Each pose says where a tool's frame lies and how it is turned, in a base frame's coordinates. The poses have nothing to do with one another.
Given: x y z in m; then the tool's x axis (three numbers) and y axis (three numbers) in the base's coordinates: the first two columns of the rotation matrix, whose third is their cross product.
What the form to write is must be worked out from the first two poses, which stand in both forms.
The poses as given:
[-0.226 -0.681 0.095 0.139 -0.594 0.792 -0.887 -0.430 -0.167]
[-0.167 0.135 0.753 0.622 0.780 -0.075 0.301 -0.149 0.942]
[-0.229 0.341 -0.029 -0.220 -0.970 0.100 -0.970 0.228 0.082]
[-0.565 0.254 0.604 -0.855 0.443 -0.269 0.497 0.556 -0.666]
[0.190 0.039 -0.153 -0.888 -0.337 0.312 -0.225 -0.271 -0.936]
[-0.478 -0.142 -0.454 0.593 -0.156 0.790 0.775 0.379 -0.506]
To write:
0.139 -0.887 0.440 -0.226; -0.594 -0.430 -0.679 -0.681; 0.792 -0.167 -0.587 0.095; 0 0 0 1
0.622 0.301 0.724 -0.167; 0.780 -0.149 -0.608 0.135; -0.075 0.942 -0.327 0.753; 0 0 0 1
-0.220 -0.970 -0.102 -0.229; -0.970 0.228 -0.079 0.341; 0.100 0.082 -0.991 -0.029; 0 0 0 1
-0.855 0.497 -0.145 -0.565; 0.443 0.556 -0.703 0.254; -0.269 -0.666 -0.696 0.604; 0 0 0 1
-0.888 -0.225 0.400 0.190; -0.337 -0.271 -0.901 0.039; 0.312 -0.936 0.165 -0.153; 0 0 0 1
0.593 0.775 -0.220 -0.478; -0.156 0.379 0.912 -0.142; 0.790 -0.506 0.346 -0.454; 0 0 0 1

